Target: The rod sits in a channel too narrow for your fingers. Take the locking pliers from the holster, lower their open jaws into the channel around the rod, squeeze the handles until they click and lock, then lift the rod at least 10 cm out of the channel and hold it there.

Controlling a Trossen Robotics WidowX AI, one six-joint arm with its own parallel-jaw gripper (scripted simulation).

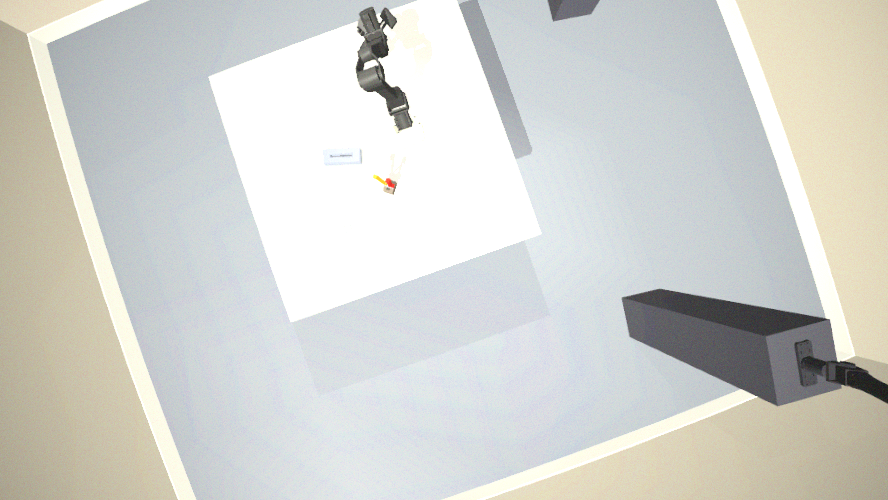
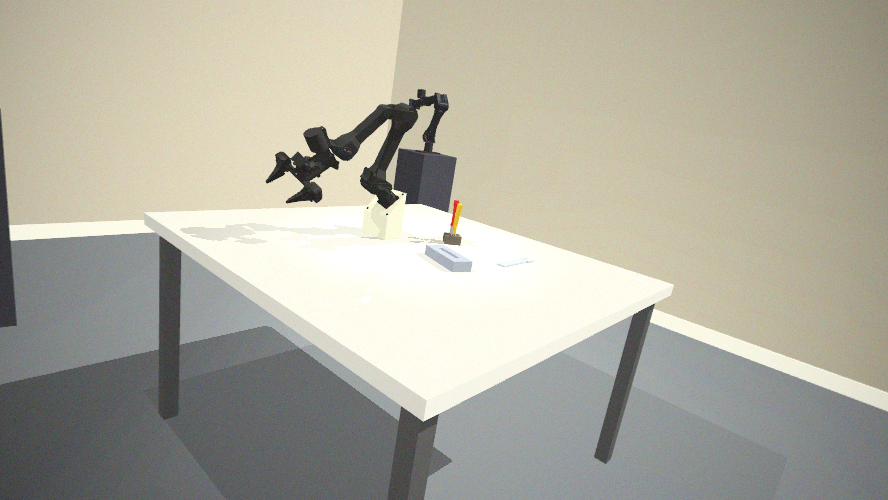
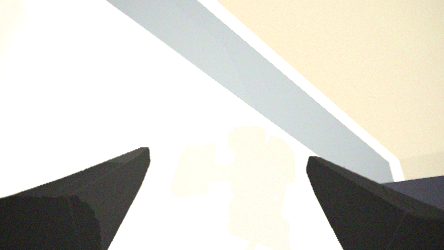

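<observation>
A channel block (image 2: 448,258) is visible. My gripper (image 2: 276,192) (image 3: 229,158) is open and holds nothing.
</observation>
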